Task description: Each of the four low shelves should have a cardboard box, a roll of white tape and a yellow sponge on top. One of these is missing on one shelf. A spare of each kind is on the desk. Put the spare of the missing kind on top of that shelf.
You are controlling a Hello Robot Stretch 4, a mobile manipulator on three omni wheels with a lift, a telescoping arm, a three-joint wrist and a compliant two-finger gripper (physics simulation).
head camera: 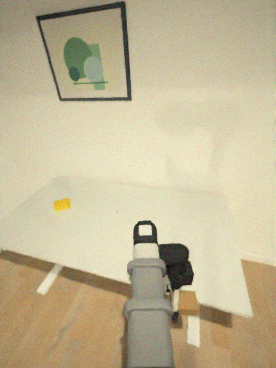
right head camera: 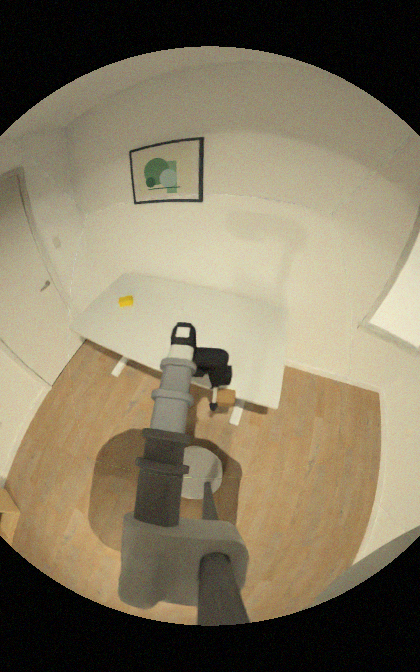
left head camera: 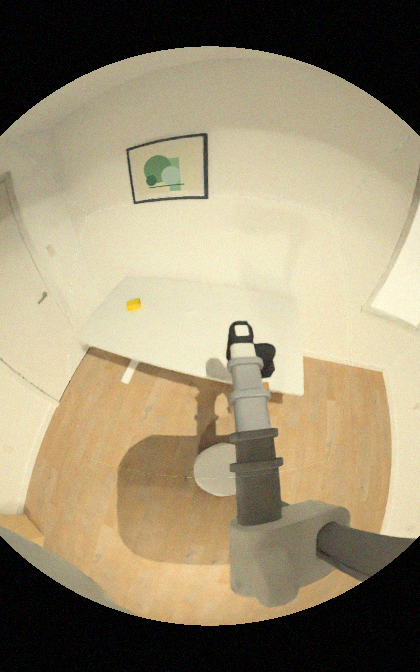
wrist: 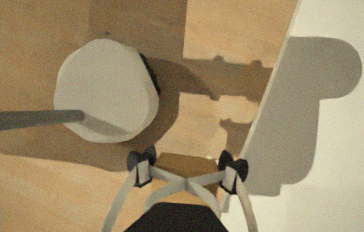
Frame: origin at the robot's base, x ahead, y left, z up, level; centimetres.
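Seen in the pictures: gripper, fingertip midpoint: (wrist: 187,161); robot's base at its link origin: (wrist: 116,94).
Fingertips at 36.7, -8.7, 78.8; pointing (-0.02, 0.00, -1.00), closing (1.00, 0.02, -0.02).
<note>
Pixels of each thing's top centre, then the offset from my fingertips to it, as dx, dy, dz. Level surfaces: height alone.
- brown cardboard box at its top centre: (wrist: 180,216) (head camera: 184,299) -0.1, -4.1, +4.7
- white desk at its surface level: dz -9.5
- yellow sponge at its top centre: (head camera: 61,202) +68.4, +69.6, -5.0
My gripper (wrist: 187,161) (head camera: 181,311) is shut on a brown cardboard box (wrist: 189,161) (head camera: 189,302) (right head camera: 226,397) and holds it by its sides; a sliver of the box (left head camera: 266,385) shows beside the arm in the left head view. The box is at the front edge of the white desk (head camera: 90,240) (left head camera: 165,332) (right head camera: 250,325) (wrist: 335,150), towards its right end. A yellow sponge (head camera: 62,204) (left head camera: 133,304) (right head camera: 126,301) lies on the desk's left part. The white tape cannot be made out against the white desk top. The four low shelves cannot be made out.
The round light base part (left head camera: 215,470) (right head camera: 202,472) (wrist: 105,90) is on the floor side of the desk. A tan wooden piece (left head camera: 21,525) (right head camera: 7,506) shows at the lower left. A door (right head camera: 25,280) is left; a framed picture (head camera: 94,55) hangs above the desk.
</note>
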